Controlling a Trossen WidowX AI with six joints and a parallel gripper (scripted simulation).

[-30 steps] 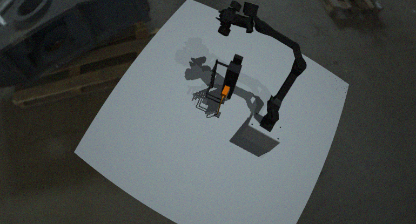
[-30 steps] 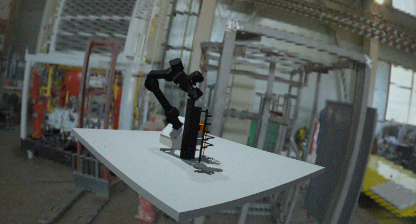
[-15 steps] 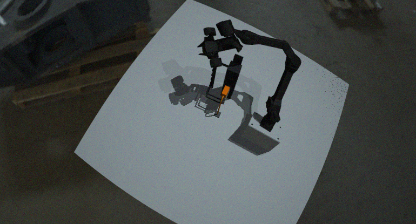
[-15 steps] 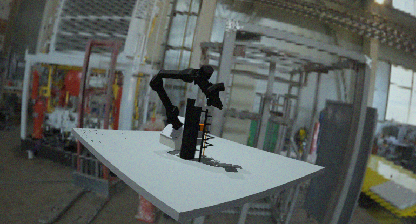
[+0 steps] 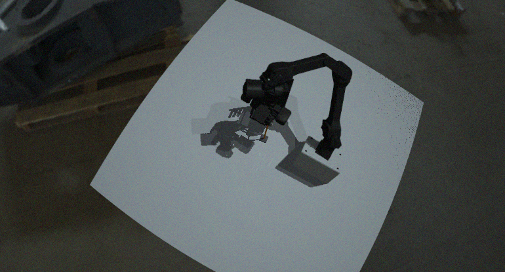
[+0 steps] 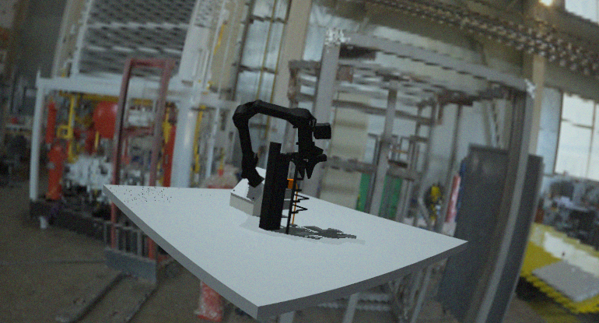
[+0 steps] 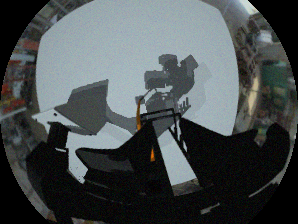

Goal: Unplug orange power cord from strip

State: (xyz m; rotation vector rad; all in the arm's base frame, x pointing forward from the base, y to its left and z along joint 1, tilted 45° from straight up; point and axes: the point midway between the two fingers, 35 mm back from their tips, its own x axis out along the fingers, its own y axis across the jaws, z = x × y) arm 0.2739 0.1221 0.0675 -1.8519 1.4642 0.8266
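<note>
Right now my gripper tip is 2 cm past the orange plug, 7 cm to the left of it and 2 cm above it.
</note>
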